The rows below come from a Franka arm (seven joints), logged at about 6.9 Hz.
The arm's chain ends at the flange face. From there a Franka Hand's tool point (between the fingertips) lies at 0.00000 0.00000 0.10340 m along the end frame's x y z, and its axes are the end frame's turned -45 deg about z.
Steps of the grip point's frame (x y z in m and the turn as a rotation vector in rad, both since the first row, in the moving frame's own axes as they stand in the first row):
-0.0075, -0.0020, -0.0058, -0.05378, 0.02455, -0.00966
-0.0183, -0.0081, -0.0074, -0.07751, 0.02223, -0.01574
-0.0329, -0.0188, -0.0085, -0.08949, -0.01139, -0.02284
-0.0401, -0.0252, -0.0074, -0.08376, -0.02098, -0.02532
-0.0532, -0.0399, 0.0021, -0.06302, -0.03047, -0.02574
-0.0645, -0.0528, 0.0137, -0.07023, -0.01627, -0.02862
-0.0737, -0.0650, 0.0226, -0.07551, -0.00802, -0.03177
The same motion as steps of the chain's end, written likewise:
-0.0125, 0.0018, -0.0056, -0.02067, 0.05539, -0.00966
-0.0260, 0.0032, -0.0071, -0.03909, 0.07053, -0.01574
-0.0423, 0.0027, -0.0081, -0.07133, 0.05523, -0.02284
-0.0509, 0.0029, -0.0070, -0.07406, 0.04439, -0.02532
-0.0683, 0.0026, 0.0024, -0.06611, 0.02302, -0.02574
-0.0870, 0.0020, 0.0140, -0.06116, 0.03816, -0.02862
-0.1031, 0.0001, 0.0229, -0.05906, 0.04772, -0.03177

